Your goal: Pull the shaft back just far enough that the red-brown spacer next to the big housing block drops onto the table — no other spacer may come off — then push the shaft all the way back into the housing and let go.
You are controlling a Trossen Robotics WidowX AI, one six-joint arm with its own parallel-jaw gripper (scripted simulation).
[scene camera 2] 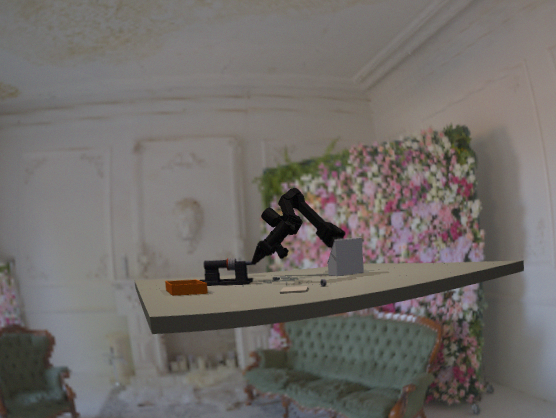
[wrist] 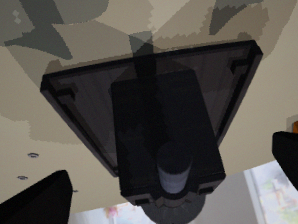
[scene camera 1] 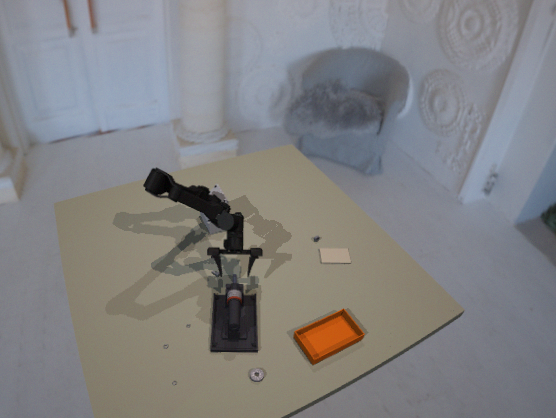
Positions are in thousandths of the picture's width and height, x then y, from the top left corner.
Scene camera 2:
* black block: 382, 659
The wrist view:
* my gripper: 582, 730
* black block: 414, 493
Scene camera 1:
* my gripper: 422, 661
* black block: 422, 779
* orange tray: 591, 805
